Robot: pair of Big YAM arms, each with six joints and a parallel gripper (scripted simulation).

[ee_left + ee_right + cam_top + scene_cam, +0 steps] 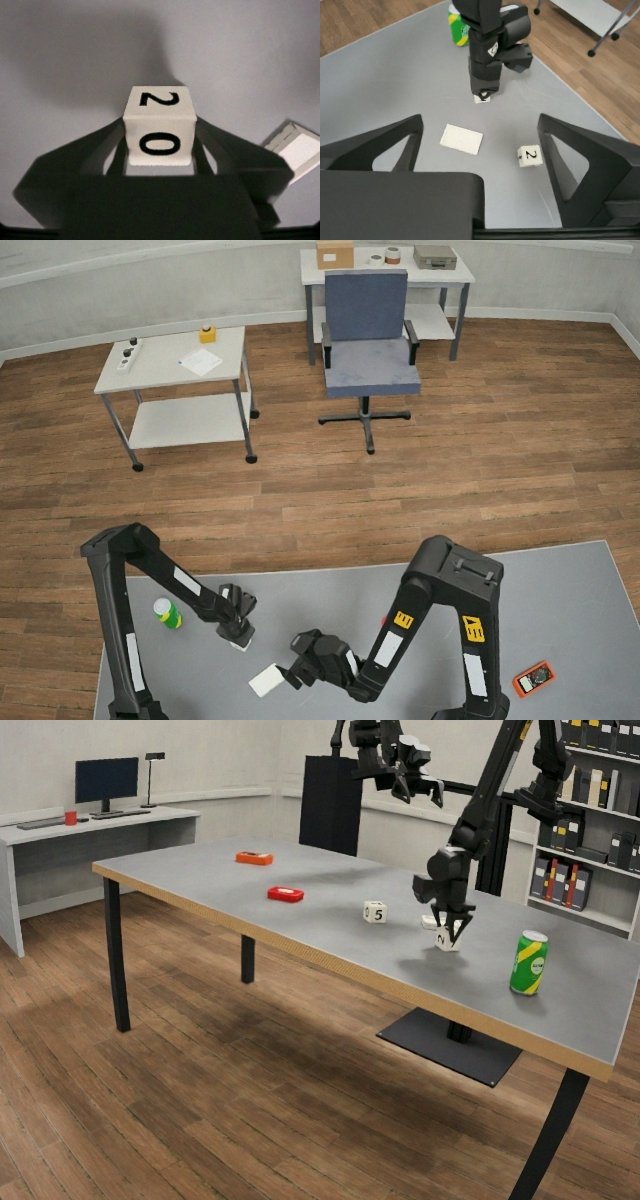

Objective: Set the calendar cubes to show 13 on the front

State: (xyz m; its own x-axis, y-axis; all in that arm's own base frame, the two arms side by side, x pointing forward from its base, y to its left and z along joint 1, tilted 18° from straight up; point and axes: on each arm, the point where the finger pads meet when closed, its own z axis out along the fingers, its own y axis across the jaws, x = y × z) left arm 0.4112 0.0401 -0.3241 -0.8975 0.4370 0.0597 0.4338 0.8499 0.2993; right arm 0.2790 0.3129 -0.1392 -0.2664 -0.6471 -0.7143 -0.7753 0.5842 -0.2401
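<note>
The white calendar tray is 13 cm behind my left hand, 8 cm to the right of it and 2 cm below it. From my left hand the other things lie so: red box: 50 cm to the right, 2 cm ahead, 1 cm below.
</note>
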